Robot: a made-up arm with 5 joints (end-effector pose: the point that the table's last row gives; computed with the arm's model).
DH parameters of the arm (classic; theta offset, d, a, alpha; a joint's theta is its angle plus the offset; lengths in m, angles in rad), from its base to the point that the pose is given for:
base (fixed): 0 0.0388 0 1.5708
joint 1: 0 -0.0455 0.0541 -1.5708
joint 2: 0 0.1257 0.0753 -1.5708
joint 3: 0.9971 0 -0.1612 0
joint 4: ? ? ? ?
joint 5: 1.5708 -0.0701 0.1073 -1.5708
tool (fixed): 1.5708 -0.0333 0 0
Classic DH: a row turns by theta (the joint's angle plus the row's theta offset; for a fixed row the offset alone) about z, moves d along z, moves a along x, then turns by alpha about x.
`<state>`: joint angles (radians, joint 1 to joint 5).
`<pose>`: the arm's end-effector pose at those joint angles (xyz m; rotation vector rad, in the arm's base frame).
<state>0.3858 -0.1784 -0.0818 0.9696 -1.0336</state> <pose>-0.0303 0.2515 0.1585 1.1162 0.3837 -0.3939</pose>
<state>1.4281 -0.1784 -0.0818 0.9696 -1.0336</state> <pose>-0.1186 0.2515 0.0729 1.1720 -0.5347 0.2155</pose>
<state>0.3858 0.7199 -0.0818 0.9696 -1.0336</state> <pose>-0.1666 0.1447 0.1031 0.5518 0.7099 0.2726</pose>
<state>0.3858 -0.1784 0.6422 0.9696 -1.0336</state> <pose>-0.0358 0.2453 0.2633 1.0535 1.0686 -0.7323</pose>
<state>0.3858 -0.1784 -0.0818 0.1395 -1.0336</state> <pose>0.0707 0.2314 0.2056 1.0606 -0.3891 0.0102</pose>
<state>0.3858 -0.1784 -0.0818 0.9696 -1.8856</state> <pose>-0.0071 0.3388 0.1798 1.9431 0.2092 -0.5798</pose>
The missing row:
joint 4: 0.5737 0.2224 0.0125 -1.5708
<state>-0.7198 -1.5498 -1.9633 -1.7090 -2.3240</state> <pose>0.2903 0.1634 -0.1941 -0.3877 0.2204 1.9324</pose>
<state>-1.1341 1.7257 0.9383 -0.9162 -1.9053</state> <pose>0.0447 0.1991 0.3493 -2.1094 -2.2828 -0.2632</pose>
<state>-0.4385 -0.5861 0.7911 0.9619 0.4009</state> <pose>0.2679 0.0845 0.1500 0.2107 2.1616 -0.1341</pose>
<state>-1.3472 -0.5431 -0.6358 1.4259 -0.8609</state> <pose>0.0621 0.2536 -0.0017 0.3124 1.6298 -1.4493</pose>
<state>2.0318 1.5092 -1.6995 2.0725 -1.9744</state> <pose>0.1929 0.0455 -0.1352 0.1251 -0.1932 1.2513</pose>
